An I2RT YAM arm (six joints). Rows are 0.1 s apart.
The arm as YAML. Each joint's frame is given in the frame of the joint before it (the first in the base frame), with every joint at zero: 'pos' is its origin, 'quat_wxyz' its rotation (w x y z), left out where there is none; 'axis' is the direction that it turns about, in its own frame. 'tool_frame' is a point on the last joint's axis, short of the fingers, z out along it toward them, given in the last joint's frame.
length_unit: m
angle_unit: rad
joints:
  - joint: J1
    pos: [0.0, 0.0, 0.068]
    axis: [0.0, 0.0, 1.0]
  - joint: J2
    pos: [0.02, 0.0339, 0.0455]
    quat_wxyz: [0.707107, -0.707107, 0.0, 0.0]
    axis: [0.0, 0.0, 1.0]
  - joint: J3
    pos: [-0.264, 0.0, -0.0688]
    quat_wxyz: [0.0, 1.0, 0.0, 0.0]
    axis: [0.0, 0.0, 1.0]
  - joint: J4
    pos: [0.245, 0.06, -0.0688]
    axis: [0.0, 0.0, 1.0]
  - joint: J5
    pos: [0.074, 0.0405, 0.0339]
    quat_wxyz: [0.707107, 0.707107, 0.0, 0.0]
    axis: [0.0, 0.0, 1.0]
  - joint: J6
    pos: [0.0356, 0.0, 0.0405]
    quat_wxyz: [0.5, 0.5, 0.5, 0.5]
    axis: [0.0, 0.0, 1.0]
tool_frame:
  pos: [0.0, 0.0, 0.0]
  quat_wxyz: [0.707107, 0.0, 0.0, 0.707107]
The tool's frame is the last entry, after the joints.
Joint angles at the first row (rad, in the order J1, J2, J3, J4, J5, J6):
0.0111, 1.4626, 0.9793, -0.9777, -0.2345, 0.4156
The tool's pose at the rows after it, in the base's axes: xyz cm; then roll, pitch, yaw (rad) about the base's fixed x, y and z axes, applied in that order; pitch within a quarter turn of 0, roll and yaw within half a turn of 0:
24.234 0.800 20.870 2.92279 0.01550 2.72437
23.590 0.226 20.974 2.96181 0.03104 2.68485
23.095 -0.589 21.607 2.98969 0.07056 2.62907
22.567 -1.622 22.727 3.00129 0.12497 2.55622
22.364 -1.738 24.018 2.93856 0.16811 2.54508
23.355 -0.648 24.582 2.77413 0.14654 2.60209
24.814 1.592 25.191 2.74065 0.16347 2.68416
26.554 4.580 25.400 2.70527 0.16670 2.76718
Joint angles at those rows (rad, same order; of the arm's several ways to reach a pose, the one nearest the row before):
0.0048, 1.4399, 0.9669, -0.9929, -0.1930, 0.4305
-0.0128, 1.4124, 0.9489, -1.0016, -0.1489, 0.4490
-0.0414, 1.3763, 0.9447, -1.0073, -0.1034, 0.4726
-0.0816, 1.3304, 0.9518, -1.0153, -0.0629, 0.5005
-0.0930, 1.2883, 0.9661, -1.0041, -0.0977, 0.4983
-0.0670, 1.3023, 0.9881, -0.9574, -0.2608, 0.4847
0.0245, 1.3472, 1.0406, -0.9318, -0.2800, 0.4959
0.1316, 1.4176, 1.1007, -0.8939, -0.3013, 0.5242

